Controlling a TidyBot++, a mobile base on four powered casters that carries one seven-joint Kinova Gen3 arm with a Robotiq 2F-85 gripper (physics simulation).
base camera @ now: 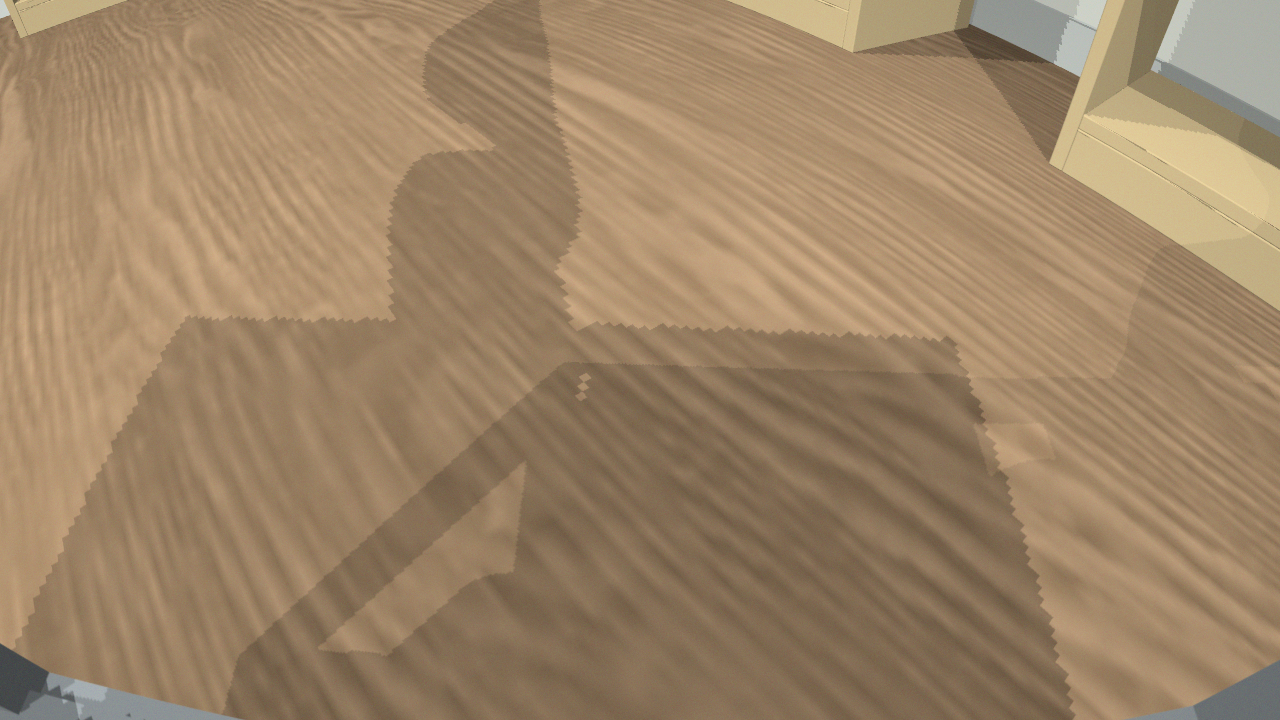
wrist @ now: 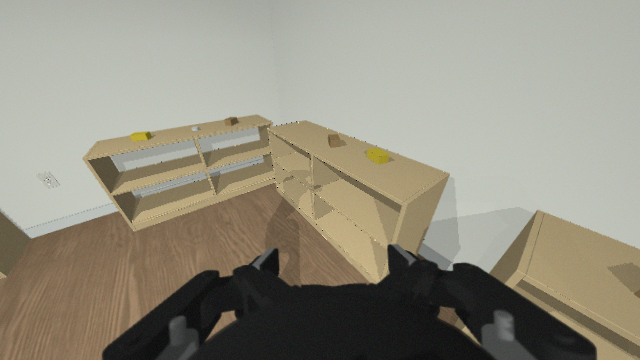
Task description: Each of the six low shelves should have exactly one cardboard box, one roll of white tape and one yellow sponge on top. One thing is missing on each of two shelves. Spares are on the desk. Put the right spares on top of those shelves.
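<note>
In the wrist view, the far left shelf bears a yellow sponge, a roll of white tape and a cardboard box. The middle shelf bears a cardboard box and a yellow sponge; no tape roll shows on its top. Part of a third shelf shows at the lower right; a dark patch lies at its right edge, cut off by the frame. My gripper is open with nothing between its fingers, well in front of the shelves. The desk does not show.
In the base view, a shelf stands close at the right, another shelf's corner is at the top, and a further shelf edge is at the top left. A gap lies between the two right shelves. Shadows cross the wooden floor.
</note>
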